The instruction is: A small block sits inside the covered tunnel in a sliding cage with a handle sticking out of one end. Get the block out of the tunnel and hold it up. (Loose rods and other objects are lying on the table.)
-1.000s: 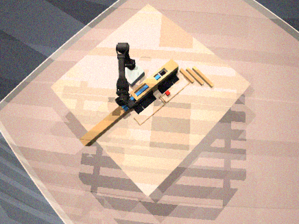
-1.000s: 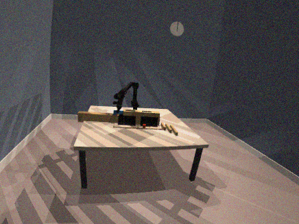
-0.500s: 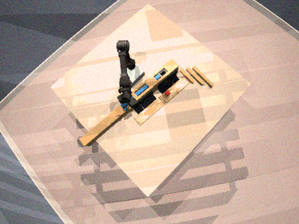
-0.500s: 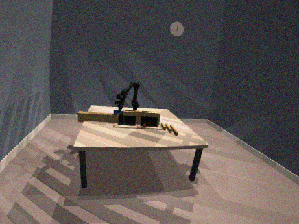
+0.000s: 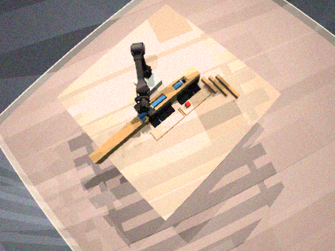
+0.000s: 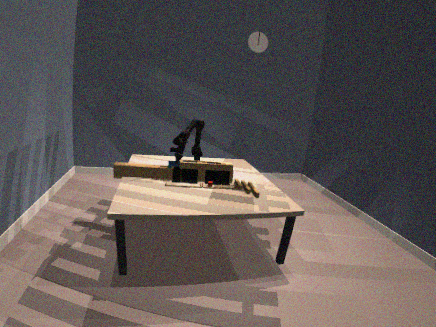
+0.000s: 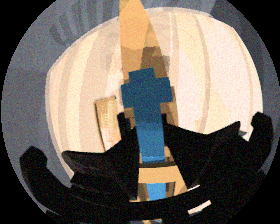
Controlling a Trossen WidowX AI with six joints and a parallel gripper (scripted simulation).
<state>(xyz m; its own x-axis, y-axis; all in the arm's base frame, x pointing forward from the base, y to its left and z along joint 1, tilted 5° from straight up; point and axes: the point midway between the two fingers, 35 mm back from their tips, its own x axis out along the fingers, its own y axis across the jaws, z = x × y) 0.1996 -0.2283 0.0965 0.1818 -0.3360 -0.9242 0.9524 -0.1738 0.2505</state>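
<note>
Now: the wooden tunnel 5 cm below my gripper tip, 3 cm ahead of it and 1 cm to the left of it. From my gripper tip the other things lie so: small red block 26 cm to the left, 18 cm ahead, 11 cm below.
</note>
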